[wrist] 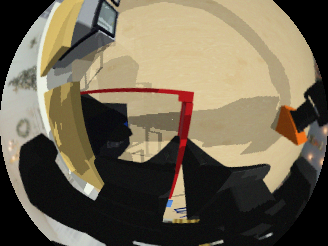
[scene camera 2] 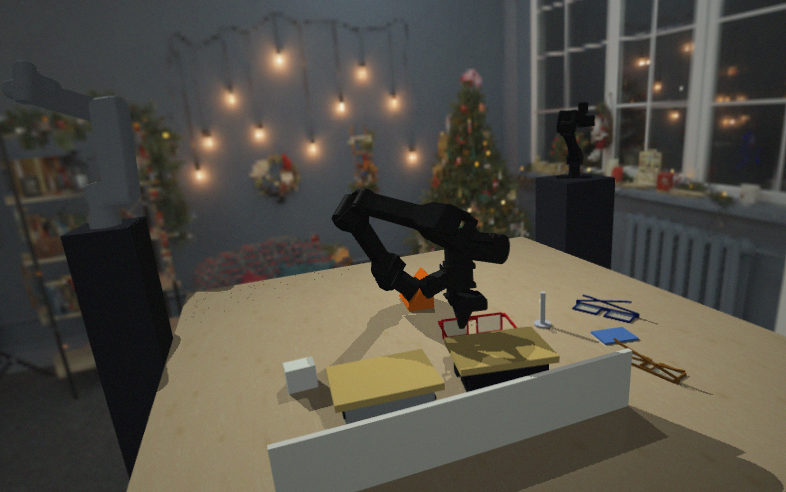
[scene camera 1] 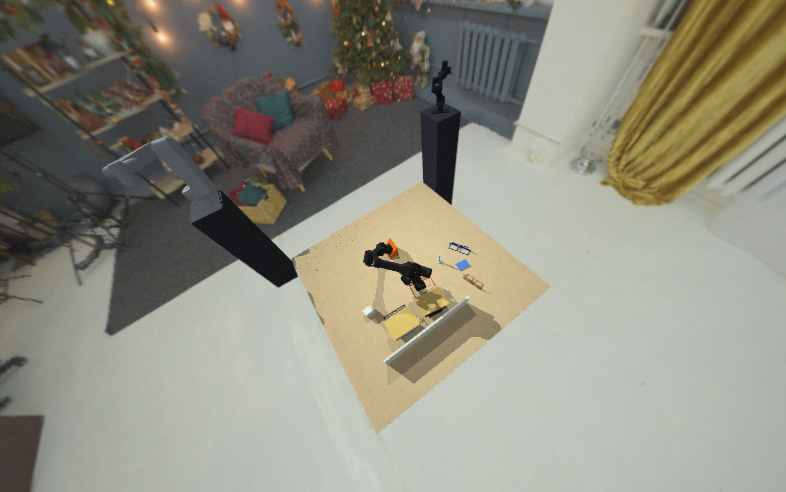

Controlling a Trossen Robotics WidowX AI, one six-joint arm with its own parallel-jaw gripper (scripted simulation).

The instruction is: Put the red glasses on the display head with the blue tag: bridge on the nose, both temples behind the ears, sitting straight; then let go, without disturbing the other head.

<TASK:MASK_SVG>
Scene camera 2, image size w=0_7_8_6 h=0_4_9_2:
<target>gripper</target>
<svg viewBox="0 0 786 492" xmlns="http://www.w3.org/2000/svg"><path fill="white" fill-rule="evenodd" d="M445 259L443 265L439 264L440 270L420 279L417 283L422 294L427 299L446 289L447 293L443 293L443 295L453 307L459 328L464 329L472 312L488 309L488 300L478 290L470 290L476 288L476 282L473 280L473 269L476 269L476 264L472 259L465 261L449 261Z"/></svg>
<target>white cube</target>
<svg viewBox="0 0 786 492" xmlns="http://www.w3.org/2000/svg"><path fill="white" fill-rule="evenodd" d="M312 357L282 363L289 394L318 387L316 368Z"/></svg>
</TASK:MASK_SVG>
